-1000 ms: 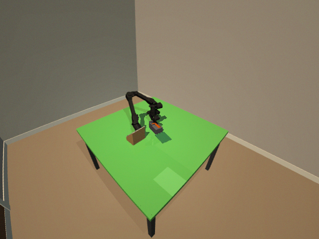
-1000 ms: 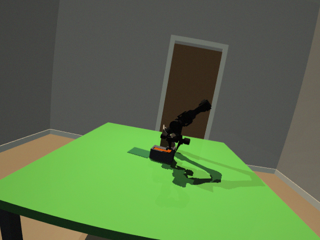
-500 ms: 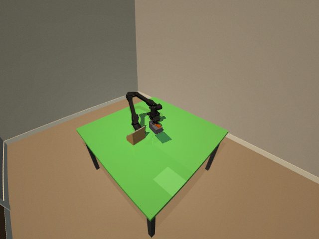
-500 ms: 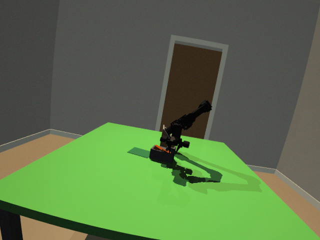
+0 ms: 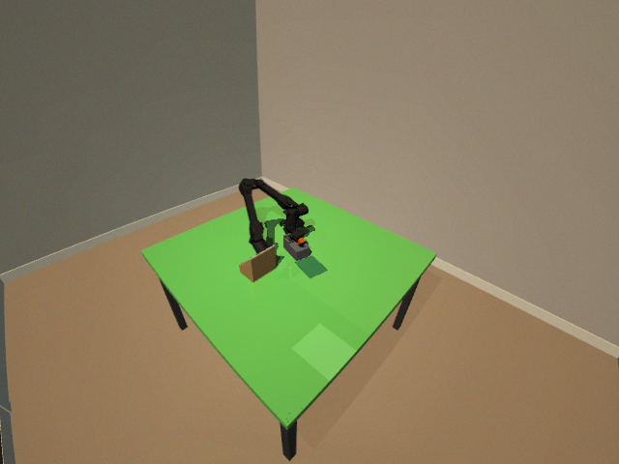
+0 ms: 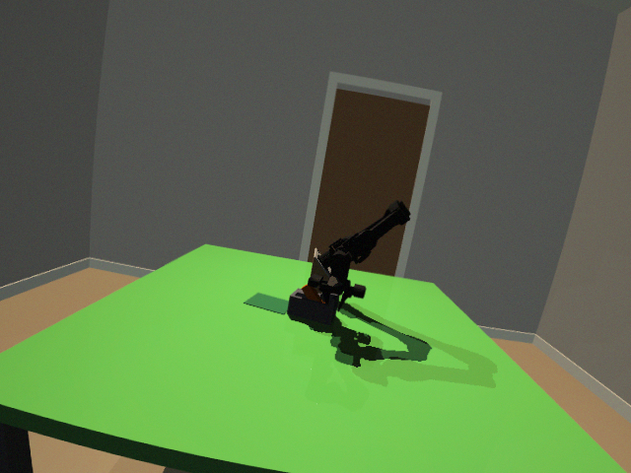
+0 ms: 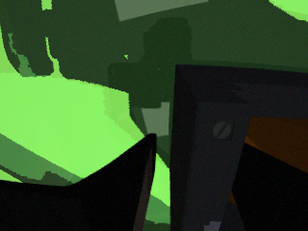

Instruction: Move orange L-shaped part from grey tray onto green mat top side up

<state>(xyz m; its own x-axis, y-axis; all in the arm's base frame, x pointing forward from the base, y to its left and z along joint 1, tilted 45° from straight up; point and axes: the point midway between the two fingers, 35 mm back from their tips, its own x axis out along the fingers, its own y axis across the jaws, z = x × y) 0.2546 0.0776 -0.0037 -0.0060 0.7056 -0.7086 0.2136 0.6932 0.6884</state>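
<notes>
Now: gripper tip 5 cm to the left of the orange L-shaped part, 2 cm past it and 1 cm below it. The rest, counted from my gripper tip: dark green mat 22 cm to the right, 6 cm behind, 5 cm below.
</notes>
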